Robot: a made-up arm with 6 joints. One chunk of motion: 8 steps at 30 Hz.
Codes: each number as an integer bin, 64 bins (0 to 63) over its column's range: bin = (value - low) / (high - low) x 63, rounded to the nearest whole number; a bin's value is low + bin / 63 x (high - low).
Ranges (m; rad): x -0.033..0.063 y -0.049..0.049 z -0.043..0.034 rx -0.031..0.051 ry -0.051..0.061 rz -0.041..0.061
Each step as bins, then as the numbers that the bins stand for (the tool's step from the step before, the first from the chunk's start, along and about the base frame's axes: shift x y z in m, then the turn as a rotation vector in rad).
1 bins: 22 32 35 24 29 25
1 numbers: 0.00052 0.00078 -0.00022 0.00024 0.00056 -0.00052
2 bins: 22 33 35 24 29 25
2 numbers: 0.00052 0.00233 -0.00022 0.00024 0.00056 -0.00052
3 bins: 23 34 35 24 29 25
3 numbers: 0.00205 0.00389 -0.00022 0.00024 0.00056 -0.00052
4 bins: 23 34 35 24 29 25
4 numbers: 0.00205 0.00389 -0.00022 0.00024 0.00056 -0.00052
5 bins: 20 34 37 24 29 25
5 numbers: -0.00252 0.00389 0.00222 0.00024 0.00056 -0.00052
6 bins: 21 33 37 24 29 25
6 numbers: -0.00100 0.00233 0.00222 0.00024 0.00056 -0.00052
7 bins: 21 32 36 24 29 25
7 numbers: -0.00100 0.00078 0.00100 0.00024 0.00056 -0.00052
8 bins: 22 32 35 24 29 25
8 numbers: 0.00052 0.00078 -0.00022 0.00024 0.00056 -0.00052
